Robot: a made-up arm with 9 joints. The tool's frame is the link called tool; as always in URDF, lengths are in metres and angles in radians. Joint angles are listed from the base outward.
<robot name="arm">
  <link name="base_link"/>
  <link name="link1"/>
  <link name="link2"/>
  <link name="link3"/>
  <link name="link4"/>
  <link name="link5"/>
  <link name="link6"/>
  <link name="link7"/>
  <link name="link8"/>
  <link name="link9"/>
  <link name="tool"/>
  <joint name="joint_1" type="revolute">
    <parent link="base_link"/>
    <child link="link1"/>
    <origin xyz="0 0 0.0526" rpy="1.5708 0 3.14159"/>
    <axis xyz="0 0 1"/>
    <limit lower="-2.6" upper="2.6"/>
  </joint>
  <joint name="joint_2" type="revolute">
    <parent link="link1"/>
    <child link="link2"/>
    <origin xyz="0.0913 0.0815 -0.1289" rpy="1.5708 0 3.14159"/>
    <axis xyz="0 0 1"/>
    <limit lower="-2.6" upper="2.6"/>
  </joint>
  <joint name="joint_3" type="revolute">
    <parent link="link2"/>
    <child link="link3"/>
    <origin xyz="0.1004 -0.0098 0.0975" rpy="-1.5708 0 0"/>
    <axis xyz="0 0 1"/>
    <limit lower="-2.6" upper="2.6"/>
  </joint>
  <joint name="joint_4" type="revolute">
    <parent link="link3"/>
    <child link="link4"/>
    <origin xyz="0.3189 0.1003 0.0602" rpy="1.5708 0 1.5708"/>
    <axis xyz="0 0 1"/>
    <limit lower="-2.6" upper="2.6"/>
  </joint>
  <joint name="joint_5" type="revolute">
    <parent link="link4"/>
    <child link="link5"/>
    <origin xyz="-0.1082 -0.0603 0.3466" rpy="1.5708 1.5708 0"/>
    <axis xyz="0 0 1"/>
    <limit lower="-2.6" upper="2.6"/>
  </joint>
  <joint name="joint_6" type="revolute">
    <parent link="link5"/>
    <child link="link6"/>
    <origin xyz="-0.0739 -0.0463 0.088" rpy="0 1.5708 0"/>
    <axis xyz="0 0 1"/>
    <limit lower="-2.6" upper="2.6"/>
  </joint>
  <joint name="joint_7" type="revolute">
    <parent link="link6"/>
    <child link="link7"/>
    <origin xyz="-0.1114 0.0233 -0.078" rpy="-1.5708 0 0"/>
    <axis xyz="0 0 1"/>
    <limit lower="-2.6" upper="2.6"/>
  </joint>
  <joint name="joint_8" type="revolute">
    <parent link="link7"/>
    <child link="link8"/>
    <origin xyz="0.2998 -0.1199 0.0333" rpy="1.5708 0 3.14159"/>
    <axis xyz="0 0 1"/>
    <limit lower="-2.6" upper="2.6"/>
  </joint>
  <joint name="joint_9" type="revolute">
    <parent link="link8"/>
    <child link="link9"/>
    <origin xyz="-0.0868 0.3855 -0.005" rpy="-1.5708 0 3.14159"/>
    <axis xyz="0 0 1"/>
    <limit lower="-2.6" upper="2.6"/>
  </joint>
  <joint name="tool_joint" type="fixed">
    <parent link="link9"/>
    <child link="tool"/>
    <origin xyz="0.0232 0.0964 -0.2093" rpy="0 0 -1.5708"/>
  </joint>
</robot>
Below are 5 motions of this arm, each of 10 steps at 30 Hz.
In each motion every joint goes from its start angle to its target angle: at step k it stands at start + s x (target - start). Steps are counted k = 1, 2, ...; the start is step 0. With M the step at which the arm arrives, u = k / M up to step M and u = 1 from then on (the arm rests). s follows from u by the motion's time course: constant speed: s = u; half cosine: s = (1 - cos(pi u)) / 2; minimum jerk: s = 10 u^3 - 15 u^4 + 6 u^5.
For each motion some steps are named. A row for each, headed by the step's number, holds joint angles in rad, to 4 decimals.
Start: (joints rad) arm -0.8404 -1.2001 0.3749 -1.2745 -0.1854 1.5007 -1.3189 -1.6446 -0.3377
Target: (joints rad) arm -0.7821 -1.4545 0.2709 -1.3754 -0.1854 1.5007 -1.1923 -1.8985 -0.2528
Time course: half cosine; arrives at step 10
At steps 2, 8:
2: -0.8348 -1.2244 0.3650 -1.2841 -0.1854 1.5007 -1.3068 -1.6688 -0.3296
8: -0.7877 -1.4302 0.2808 -1.3658 -0.1854 1.5007 -1.2044 -1.8743 -0.2609

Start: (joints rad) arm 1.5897 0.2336 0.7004 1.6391 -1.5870 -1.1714 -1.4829 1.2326 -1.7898
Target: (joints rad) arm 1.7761 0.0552 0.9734 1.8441 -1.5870 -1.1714 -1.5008 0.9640 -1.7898
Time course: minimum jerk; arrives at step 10
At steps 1, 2, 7, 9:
1: 1.5913 0.2321 0.7027 1.6409 -1.5870 -1.1714 -1.4831 1.2303 -1.7898
2: 1.6005 0.2233 0.7162 1.6510 -1.5870 -1.1714 -1.4839 1.2170 -1.7898
7: 1.7457 0.0843 0.9289 1.8107 -1.5870 -1.1714 -1.4979 1.0078 -1.7898
9: 1.7745 0.0567 0.9711 1.8423 -1.5870 -1.1714 -1.5006 0.9663 -1.7898

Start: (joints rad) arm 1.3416 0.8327 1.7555 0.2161 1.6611 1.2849 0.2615 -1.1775 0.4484
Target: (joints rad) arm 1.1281 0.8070 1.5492 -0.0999 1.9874 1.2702 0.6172 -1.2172 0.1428
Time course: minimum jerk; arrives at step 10
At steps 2, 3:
2: 1.3292 0.8312 1.7436 0.1978 1.6800 1.2840 0.2821 -1.1798 0.4307
3: 1.3068 0.8285 1.7219 0.1646 1.7143 1.2825 0.3195 -1.1840 0.3986

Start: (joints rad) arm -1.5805 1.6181 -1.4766 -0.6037 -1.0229 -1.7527 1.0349 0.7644 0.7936
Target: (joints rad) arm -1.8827 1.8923 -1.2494 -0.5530 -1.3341 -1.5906 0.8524 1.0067 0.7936
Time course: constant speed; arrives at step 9
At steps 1, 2, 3, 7, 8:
1: -1.6141 1.6486 -1.4514 -0.5981 -1.0575 -1.7347 1.0146 0.7913 0.7936
2: -1.6477 1.6790 -1.4261 -0.5924 -1.0921 -1.7167 0.9943 0.8182 0.7936
3: -1.6812 1.7095 -1.4009 -0.5868 -1.1266 -1.6987 0.9741 0.8452 0.7936
7: -1.8155 1.8314 -1.2999 -0.5643 -1.2649 -1.6266 0.8930 0.9529 0.7936
8: -1.8491 1.8618 -1.2746 -0.5586 -1.2995 -1.6086 0.8727 0.9798 0.7936

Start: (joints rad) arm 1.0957 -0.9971 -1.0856 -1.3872 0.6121 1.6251 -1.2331 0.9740 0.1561
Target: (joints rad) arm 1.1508 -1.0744 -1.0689 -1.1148 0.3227 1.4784 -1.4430 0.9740 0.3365
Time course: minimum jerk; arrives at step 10
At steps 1, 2, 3, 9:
1: 1.0962 -0.9978 -1.0855 -1.3849 0.6096 1.6238 -1.2349 0.9740 0.1576
2: 1.0989 -1.0016 -1.0846 -1.3714 0.5953 1.6166 -1.2453 0.9740 0.1665
3: 1.1047 -1.0097 -1.0829 -1.3428 0.5649 1.6012 -1.2673 0.9740 0.1855
9: 1.1503 -1.0737 -1.0690 -1.1171 0.3252 1.4797 -1.4412 0.9740 0.3350

